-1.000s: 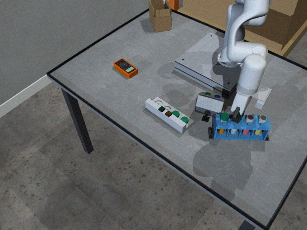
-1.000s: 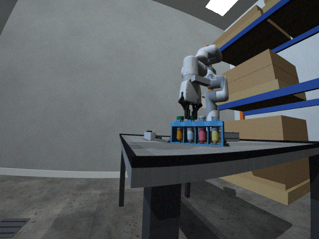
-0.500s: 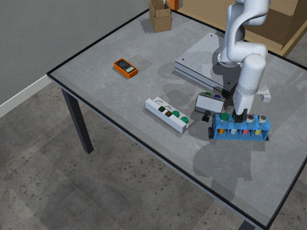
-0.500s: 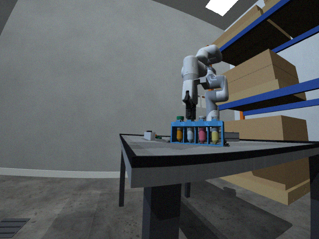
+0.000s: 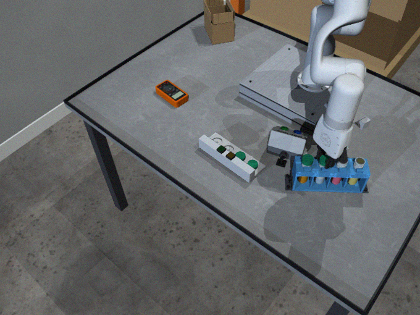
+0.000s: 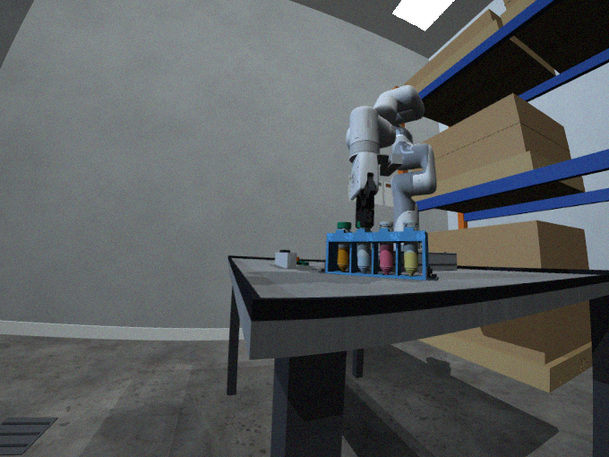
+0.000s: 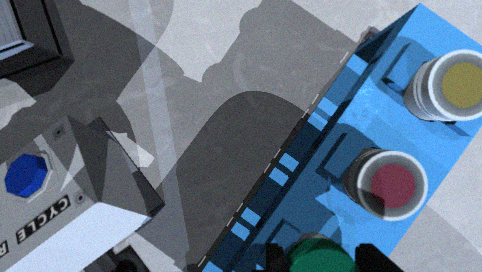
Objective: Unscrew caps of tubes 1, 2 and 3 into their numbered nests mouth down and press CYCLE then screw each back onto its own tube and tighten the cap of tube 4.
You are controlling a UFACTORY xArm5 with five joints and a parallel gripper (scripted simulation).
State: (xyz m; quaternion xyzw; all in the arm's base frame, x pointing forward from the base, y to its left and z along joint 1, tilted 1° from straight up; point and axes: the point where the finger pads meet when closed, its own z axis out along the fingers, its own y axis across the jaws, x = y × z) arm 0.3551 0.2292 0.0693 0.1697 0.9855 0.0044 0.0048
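The threaded neck lies 10 mm below my hand. The rest, counted from my hand: green key (80 mm behind, 190 mm to the right, 60 mm below); then blue key (90 mm behind, 140 mm to the right, 60 mm below); then key housing (70 mm behind, 160 mm to the right, 80 mm below).
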